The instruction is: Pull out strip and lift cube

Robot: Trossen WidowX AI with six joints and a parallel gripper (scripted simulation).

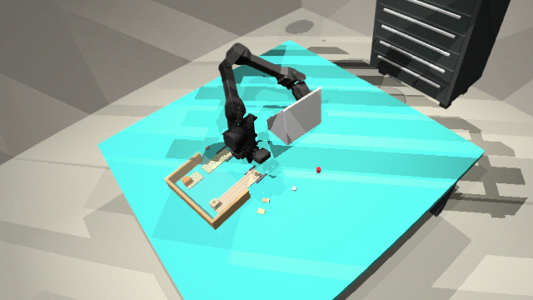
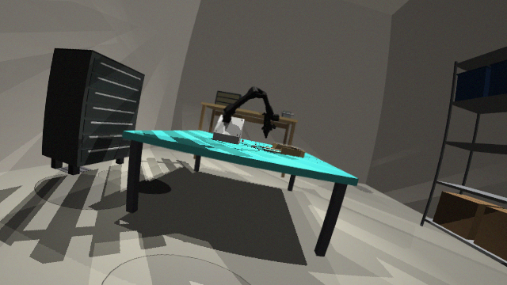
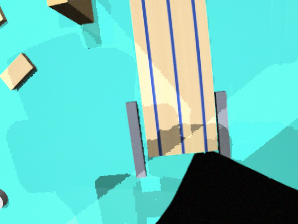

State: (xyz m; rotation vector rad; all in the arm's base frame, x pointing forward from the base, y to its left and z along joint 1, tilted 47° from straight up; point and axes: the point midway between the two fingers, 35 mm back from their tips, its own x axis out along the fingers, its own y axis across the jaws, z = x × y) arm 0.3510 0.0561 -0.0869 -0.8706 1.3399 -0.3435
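My gripper tip is now 100 mm short of the pale strip, 80 mm above it and 30 mm to the right of it. Also, from my gripper tip: cream cube (200 mm ahead, 60 mm below, 50 mm to the left).
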